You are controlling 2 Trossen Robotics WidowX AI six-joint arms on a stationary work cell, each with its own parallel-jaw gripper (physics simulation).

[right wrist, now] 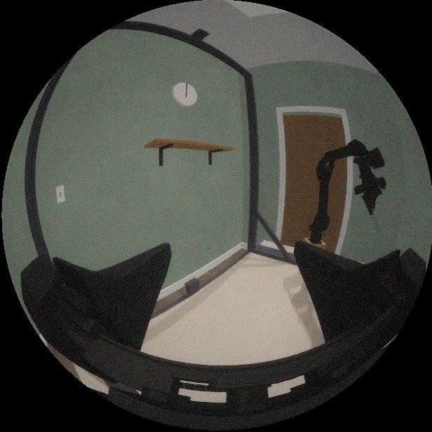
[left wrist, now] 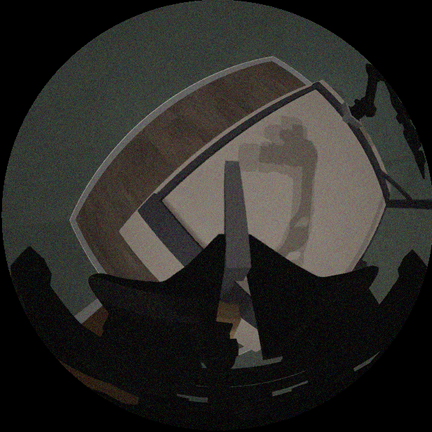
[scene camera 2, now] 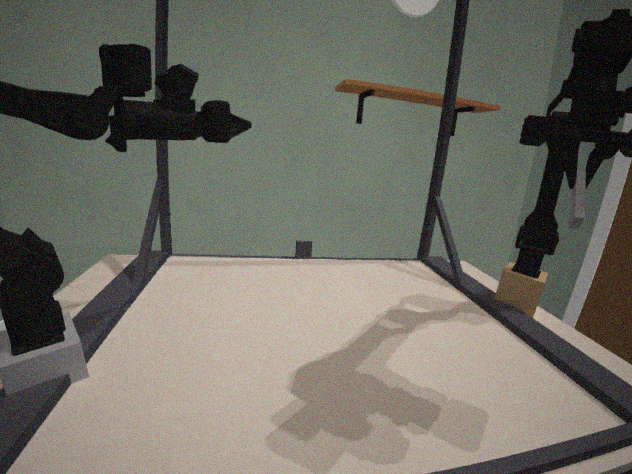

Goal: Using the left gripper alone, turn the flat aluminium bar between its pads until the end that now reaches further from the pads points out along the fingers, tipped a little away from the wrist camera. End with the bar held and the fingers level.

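Pixels of known places: left gripper, between the fingertips: (scene camera 2: 577,189); right gripper, between the fingertips: (scene camera 2: 236,125); left arm's base, origin of its link: (scene camera 2: 526,271); right arm's base, origin of its link: (scene camera 2: 37,337).
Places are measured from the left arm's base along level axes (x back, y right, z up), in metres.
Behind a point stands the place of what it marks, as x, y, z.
Note:
The grey aluminium bar (scene camera 2: 577,204) @[-0.358, -0.061, 0.216] (left wrist: 235,215) (right wrist: 375,221) is between the fingertips of my left gripper (scene camera 2: 579,182) @[-0.313, -0.056, 0.235] (left wrist: 233,240), which is shut on it. In the left wrist view its longer part reaches up past the fingertips and narrows with distance; a shorter, darker part shows below, between the fingers. In the scene view the bar hangs down, roughly in line with the fingers, which point steeply down. I cannot tell its exact tilt against them. My right gripper (scene camera 2: 247,124) @[-0.559, 0.467, 0.281] (right wrist: 234,249) is open and empty, pointing sideways, far from the bar.
A pale table top (scene camera 2: 204,331) @[-0.659, 0.418, -0.101] with a dark metal frame (scene camera 2: 571,362) @[-0.227, -0.138, -0.082] lies below both arms, with arm shadows on it. Dark uprights (scene camera 2: 439,153) @[0.107, 0.335, 0.272] stand at the back. A wooden shelf (scene camera 2: 398,93) is on the green wall. A brown door (right wrist: 305,200) stands behind the left arm.

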